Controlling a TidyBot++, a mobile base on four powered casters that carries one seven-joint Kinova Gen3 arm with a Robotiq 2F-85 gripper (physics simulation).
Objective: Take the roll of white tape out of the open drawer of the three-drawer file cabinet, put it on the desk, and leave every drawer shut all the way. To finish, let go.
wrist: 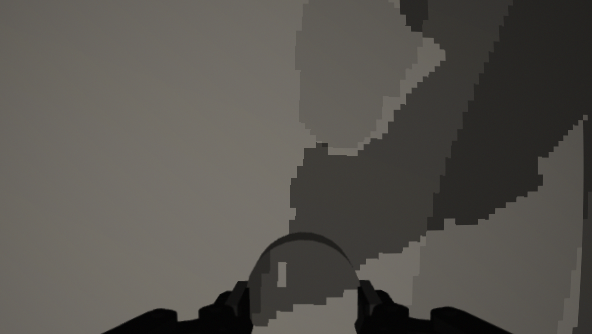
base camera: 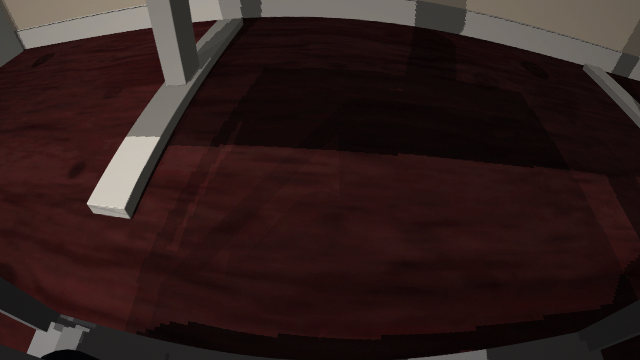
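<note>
The roll of white tape (wrist: 304, 280) shows at the bottom middle of the wrist view, its rounded top edge up and partly in shadow. My gripper (wrist: 303, 301) is shut on the roll, with one dark finger on each side of it. Behind the roll is a broad pale surface (wrist: 150, 150), which looks like the desk top, with grey shadows across it. Whether the roll touches that surface cannot be told. The file cabinet and its drawers do not show in either view. The gripper does not show in the base camera view.
In the base camera view a pale desk leg (base camera: 172, 45) stands on a long foot (base camera: 125, 160) at the left. Part of another pale foot (base camera: 612, 92) shows at the right edge. A wall with a white baseboard (base camera: 340, 12) runs behind the dark red floor (base camera: 350, 240).
</note>
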